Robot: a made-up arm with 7 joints.
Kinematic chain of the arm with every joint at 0, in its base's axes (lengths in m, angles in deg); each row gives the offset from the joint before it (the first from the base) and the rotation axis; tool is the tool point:
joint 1: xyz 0 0 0.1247 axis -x
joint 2: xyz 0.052 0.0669 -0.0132 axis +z
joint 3: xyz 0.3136 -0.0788 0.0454 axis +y
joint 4: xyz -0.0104 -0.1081 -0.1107 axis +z
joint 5: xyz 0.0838 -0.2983 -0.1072 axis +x
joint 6: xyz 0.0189 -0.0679 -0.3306 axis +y
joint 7: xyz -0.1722 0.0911 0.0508 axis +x
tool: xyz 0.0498 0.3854 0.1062
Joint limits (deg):
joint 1: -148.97..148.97
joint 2: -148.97..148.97
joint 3: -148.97..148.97
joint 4: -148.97..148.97
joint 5: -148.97..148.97
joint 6: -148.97..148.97
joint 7: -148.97..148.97
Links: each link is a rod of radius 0.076 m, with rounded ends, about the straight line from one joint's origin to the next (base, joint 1, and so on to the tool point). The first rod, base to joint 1, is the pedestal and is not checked.
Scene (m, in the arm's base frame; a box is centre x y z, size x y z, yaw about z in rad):
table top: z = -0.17
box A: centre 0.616 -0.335 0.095 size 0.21 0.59 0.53 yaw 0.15
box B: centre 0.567 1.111 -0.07 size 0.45 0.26 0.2 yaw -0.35
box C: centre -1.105 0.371 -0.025 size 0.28 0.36 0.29 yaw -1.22
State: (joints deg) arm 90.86 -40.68 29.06 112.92 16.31 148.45 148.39
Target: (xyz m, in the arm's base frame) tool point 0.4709 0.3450 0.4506
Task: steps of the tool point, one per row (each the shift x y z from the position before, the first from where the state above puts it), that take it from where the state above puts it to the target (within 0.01 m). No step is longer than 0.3 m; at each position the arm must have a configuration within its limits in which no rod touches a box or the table.
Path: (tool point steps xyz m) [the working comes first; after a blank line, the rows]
Joints at the target: 140.70 -106.51 21.34 148.97 -59.73 103.22 148.97
Straight joint move there: touches box A.

1: -0.0407 0.0096 0.1561
2: -0.0460 0.0355 0.1387
3: 0.0604 0.0529 0.1338
4: 0.0609 0.0864 0.1116
5: 0.0596 0.1110 0.0807
6: 0.1050 0.2291 0.0064
7: 0.0082 0.2427 -0.0327
8: -0.0733 0.2064 -0.0745
9: -0.1223 0.1365 -0.1080

